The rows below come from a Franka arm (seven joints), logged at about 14 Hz.
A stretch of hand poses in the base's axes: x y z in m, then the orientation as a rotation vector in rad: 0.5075, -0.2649, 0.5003, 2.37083, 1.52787, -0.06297; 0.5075, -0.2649, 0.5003, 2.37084, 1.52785, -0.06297; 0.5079, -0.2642, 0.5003, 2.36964, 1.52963, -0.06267; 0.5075, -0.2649, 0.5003, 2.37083, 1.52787, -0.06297; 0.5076, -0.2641, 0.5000, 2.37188, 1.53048, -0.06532; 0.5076, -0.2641, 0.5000, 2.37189, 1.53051, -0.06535; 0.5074, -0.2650, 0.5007, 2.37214, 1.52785, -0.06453; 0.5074, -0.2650, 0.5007, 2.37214, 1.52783, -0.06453; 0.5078, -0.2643, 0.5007, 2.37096, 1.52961, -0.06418; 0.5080, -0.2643, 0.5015, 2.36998, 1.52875, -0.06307; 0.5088, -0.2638, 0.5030, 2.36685, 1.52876, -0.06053; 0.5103, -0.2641, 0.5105, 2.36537, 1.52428, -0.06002; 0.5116, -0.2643, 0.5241, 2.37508, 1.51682, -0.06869; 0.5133, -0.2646, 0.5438, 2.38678, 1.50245, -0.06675; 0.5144, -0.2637, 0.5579, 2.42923, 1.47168, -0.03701; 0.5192, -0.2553, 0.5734, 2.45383, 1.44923, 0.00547; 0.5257, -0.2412, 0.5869, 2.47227, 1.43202, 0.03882; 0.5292, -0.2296, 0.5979, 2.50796, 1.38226, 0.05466; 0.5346, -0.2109, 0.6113, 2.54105, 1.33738, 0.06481; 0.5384, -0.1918, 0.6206, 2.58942, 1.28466, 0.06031; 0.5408, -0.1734, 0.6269, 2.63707, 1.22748, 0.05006; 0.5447, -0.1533, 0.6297, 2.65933, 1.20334, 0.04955
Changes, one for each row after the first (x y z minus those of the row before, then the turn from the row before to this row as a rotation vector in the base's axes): 0.0000, 0.0000, 0.0000, 0.00000, 0.00000, -0.00002; 0.0004, 0.0007, 0.0000, -0.00003, 0.00002, 0.00152; -0.0004, -0.0007, 0.0000, 0.00003, -0.00002, -0.00150; 0.0001, 0.0008, -0.0003, 0.00103, 0.00277, 0.00081; 0.0000, 0.0000, 0.0000, 0.00001, 0.00003, 0.00001; -0.0002, -0.0009, 0.0007, -0.00064, -0.00138, -0.00152; 0.0000, 0.0000, 0.0000, -0.00001, -0.00001, -0.00001; 0.0004, 0.0007, 0.0000, 0.00000, 0.00000, 0.00151; 0.0002, 0.0000, 0.0008, -0.00069, -0.00136, 0.00002; 0.0008, 0.0005, 0.0015, -0.00140, -0.00272, 0.00152; 0.0015, -0.0003, 0.0075, -0.00279, -0.00255, -0.00192; 0.0013, -0.0002, 0.0136, 0.00099, 0.00612, -0.00904; 0.0017, -0.0003, 0.0197, 0.00339, -0.00192, -0.01254; 0.0011, 0.0009, 0.0141, 0.02969, -0.01222, -0.03053; 0.0048, 0.0084, 0.0155, 0.02464, -0.02316, -0.01762; 0.0065, 0.0141, 0.0135, 0.01930, -0.01797, -0.01322; 0.0035, 0.0116, 0.0110, 0.01474, -0.01083, -0.04009; 0.0054, 0.0187, 0.0134, 0.01347, -0.00641, -0.03666; 0.0038, 0.0191, 0.0093, 0.01908, 0.00661, -0.04707; 0.0024, 0.0184, 0.0063, 0.01651, 0.00932, -0.04958; 0.0039, 0.0201, 0.0028, 0.01037, 0.00261, -0.02103
